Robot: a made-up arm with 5 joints.
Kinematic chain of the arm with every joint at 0, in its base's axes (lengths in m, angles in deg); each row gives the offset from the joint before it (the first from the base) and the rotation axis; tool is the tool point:
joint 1: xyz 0 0 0.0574 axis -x
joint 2: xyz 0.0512 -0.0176 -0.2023 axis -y
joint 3: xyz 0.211 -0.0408 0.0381 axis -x
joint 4: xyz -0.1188 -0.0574 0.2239 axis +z
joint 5: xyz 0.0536 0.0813 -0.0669 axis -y
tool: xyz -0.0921 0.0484 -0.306
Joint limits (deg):
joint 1: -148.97..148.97
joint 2: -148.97..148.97
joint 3: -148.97..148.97
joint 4: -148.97..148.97
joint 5: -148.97..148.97
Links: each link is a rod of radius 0.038 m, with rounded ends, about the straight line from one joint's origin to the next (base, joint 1, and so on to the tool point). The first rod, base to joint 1, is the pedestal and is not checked.
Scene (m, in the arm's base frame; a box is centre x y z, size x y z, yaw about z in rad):
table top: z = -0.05
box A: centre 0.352 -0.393 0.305 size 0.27 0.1 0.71 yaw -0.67
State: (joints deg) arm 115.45 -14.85 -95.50 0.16 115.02
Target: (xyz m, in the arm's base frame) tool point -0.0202 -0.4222 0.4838
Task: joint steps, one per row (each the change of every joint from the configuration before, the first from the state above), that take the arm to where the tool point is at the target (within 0.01 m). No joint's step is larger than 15 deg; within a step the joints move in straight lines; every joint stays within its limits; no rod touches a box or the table.
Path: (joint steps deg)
1: 11.17 -1.22 6.20 -13.27 8.63
2: 11.18 -1.22 6.20 -13.26 8.63
3: 11.17 -1.22 6.20 -13.27 8.63
4: -2.21 -9.25 -2.20 -2.53 -12.93
5: -2.20 -9.26 -2.20 -2.54 -12.93
6: -2.21 -9.25 -2.21 -2.53 -12.93
7: -2.20 -9.25 -2.20 -2.54 -12.93
8: -2.21 -9.26 -2.21 -2.53 -12.93
9: -2.21 -9.25 -2.20 -2.53 -12.93

